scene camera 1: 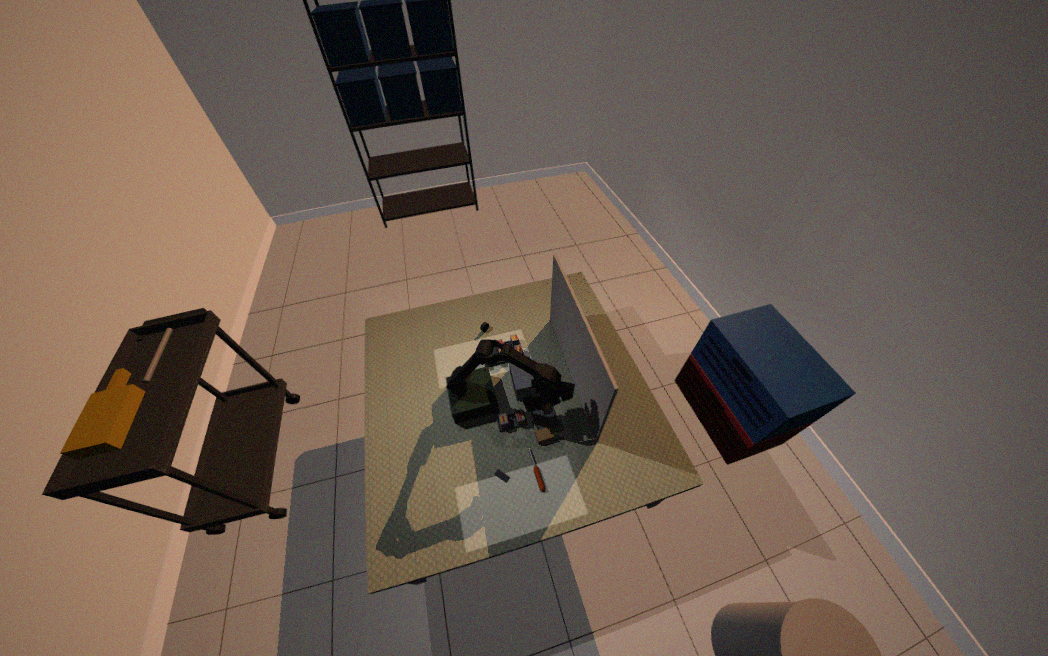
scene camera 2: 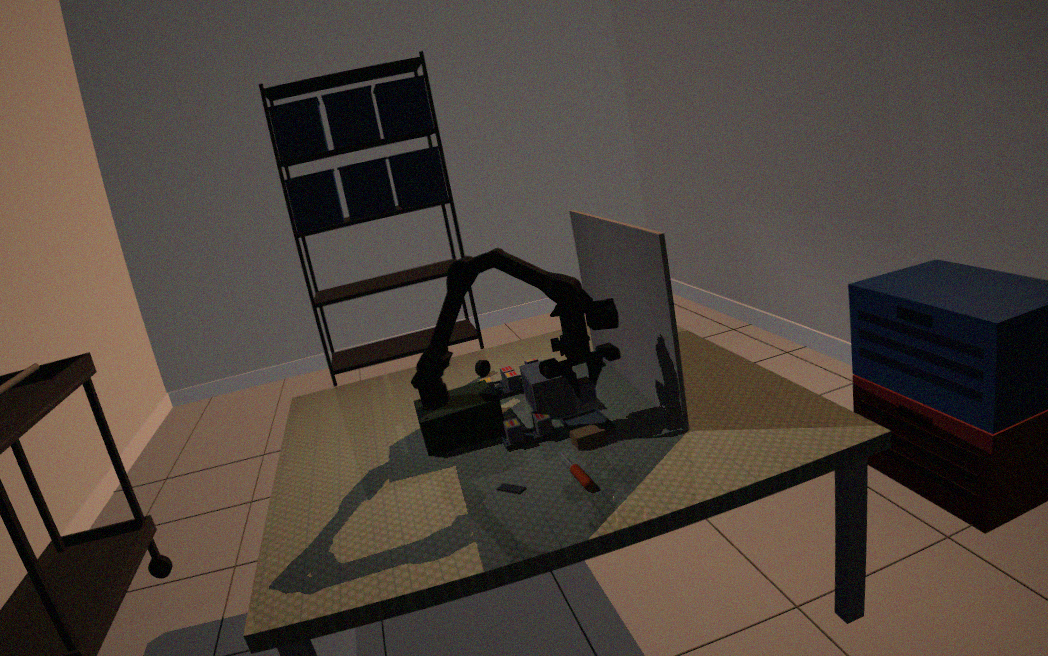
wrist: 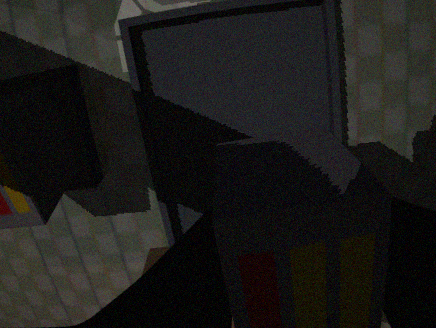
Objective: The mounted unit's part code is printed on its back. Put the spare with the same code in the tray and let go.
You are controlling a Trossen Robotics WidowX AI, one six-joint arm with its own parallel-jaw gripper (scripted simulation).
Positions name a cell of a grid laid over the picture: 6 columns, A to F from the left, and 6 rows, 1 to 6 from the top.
Labels:
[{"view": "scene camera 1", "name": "tall dark panel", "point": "D4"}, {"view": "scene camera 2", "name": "gripper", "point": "D4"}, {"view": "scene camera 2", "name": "tall dark panel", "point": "D3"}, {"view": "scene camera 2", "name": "grey mounted unit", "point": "D4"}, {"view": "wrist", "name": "gripper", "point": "D4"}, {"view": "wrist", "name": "grey tray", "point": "C2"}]

